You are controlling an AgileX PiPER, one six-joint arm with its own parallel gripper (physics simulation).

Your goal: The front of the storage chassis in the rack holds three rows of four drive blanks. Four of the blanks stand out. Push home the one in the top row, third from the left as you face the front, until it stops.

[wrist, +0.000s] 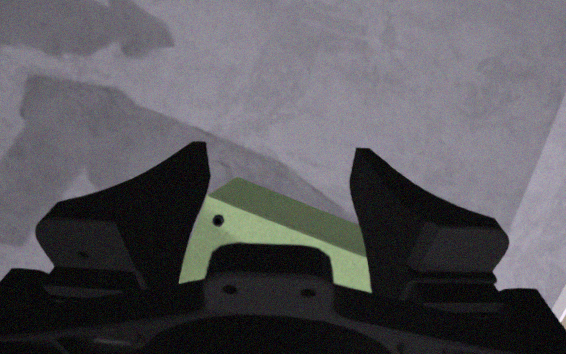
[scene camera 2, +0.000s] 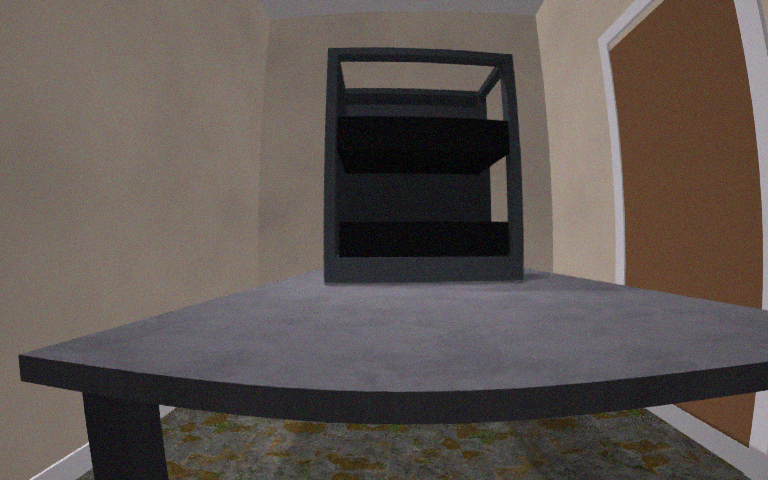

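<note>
The dark grey rack (scene camera 2: 332,169) stands at the far end of the table in the scene view. Two black units sit in it, an upper unit (scene camera 2: 421,144) and a lower unit (scene camera 2: 421,238). No drive blanks can be made out on either, and which one is the storage chassis cannot be told. The rack does not show in the wrist view. My gripper (wrist: 280,162) is open, its two black fingers wide apart with nothing held. It points down over the grey surface, apart from any blank. The gripper does not show in the scene view.
A pale green block (wrist: 285,227) with a small dark hole lies below and behind the fingers, partly hidden by the gripper body. The grey table (scene camera 2: 396,339) has a dark front edge. A brown door (scene camera 2: 688,198) with a white frame is at the right.
</note>
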